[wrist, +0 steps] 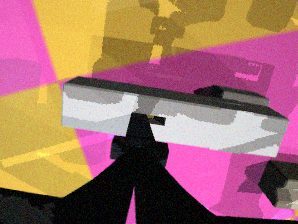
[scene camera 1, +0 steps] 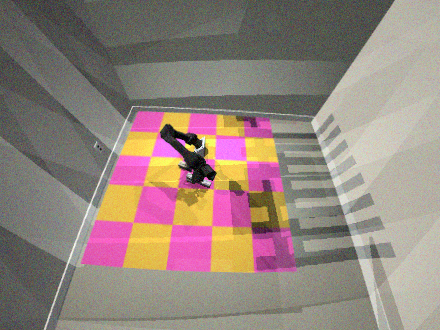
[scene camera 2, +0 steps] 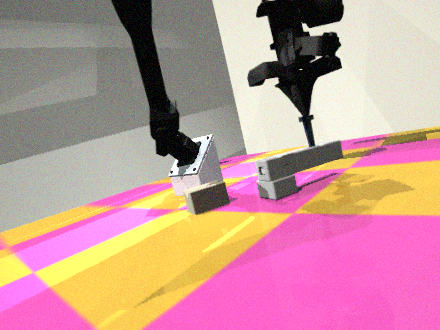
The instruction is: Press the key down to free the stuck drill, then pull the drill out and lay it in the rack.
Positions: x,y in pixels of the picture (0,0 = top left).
Scene:
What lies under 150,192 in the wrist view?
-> My gripper.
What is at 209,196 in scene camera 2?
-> A grey-brown block.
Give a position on a grey block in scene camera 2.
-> At 278,182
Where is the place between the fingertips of my gripper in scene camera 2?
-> At 306,115

